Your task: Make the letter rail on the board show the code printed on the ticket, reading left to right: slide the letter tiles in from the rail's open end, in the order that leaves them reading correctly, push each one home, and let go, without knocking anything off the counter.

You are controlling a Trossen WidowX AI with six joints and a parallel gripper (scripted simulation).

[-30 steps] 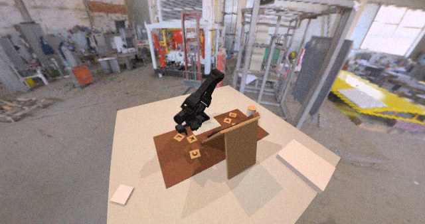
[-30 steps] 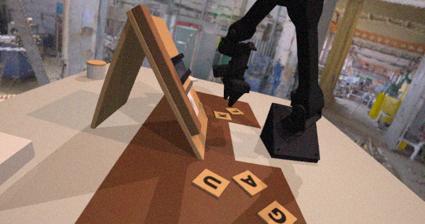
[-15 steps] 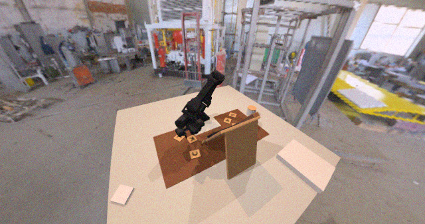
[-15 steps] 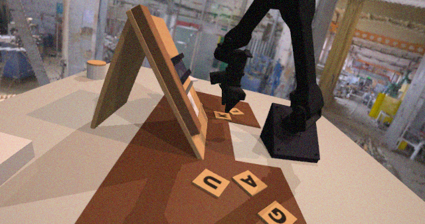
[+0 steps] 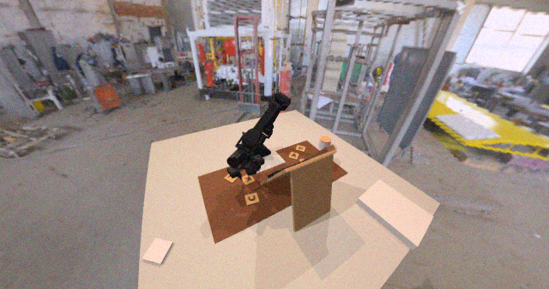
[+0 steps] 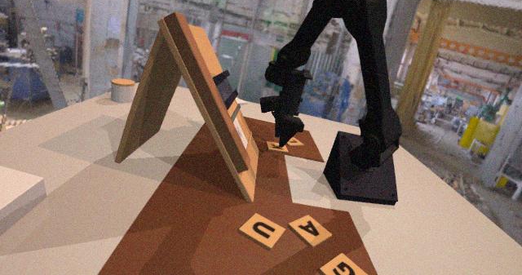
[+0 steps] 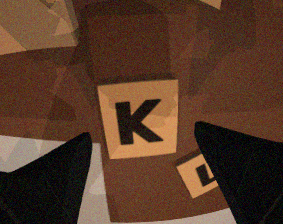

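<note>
Right now the brown mat is 3 cm ahead of my gripper tip, 14 cm to the left of it and 2 cm below it. Also, from my gripper tip: white ticket 14 cm ahead, 15 cm to the left, 6 cm above; letter tile 9 cm ahead, 35 cm to the left, 2 cm below; white pad 11 cm ahead, 46 cm to the right, 2 cm below.
</note>
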